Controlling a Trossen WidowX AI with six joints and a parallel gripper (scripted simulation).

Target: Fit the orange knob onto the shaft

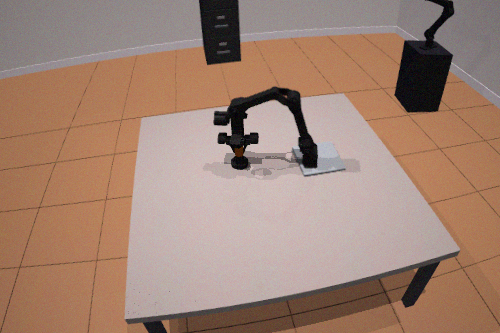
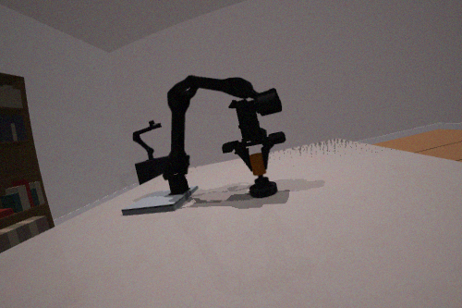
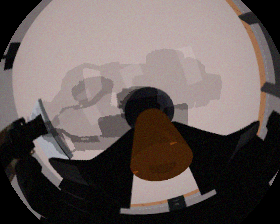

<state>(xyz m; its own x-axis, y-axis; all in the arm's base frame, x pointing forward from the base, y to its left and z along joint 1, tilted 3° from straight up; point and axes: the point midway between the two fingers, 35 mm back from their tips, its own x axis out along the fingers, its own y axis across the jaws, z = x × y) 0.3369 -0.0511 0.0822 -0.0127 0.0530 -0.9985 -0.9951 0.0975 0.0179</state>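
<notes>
My gripper tip is now 2 cm below the orange knob. Also, from my gripper tip: round pedestal (4 cm below).
</notes>
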